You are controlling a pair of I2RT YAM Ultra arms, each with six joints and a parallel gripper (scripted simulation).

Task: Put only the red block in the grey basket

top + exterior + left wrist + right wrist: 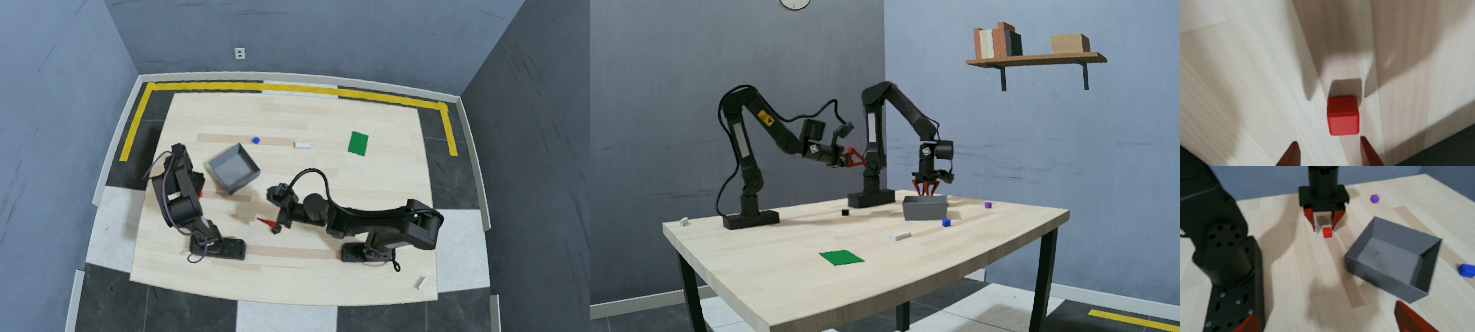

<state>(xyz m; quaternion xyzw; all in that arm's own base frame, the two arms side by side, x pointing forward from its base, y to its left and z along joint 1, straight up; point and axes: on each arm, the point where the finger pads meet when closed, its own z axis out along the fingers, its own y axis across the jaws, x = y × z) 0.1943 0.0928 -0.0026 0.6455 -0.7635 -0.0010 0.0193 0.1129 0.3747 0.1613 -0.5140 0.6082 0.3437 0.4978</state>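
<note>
My left gripper is now 30 mm above the red block, 10 mm to the right of it and 10 mm short of it. Round my left hand: grey basket 130 mm to the right, 110 mm ahead, 20 mm below; black block 300 mm to the right, 110 mm behind, 30 mm below; purple block 220 mm ahead, 120 mm to the left, 30 mm below.
</note>
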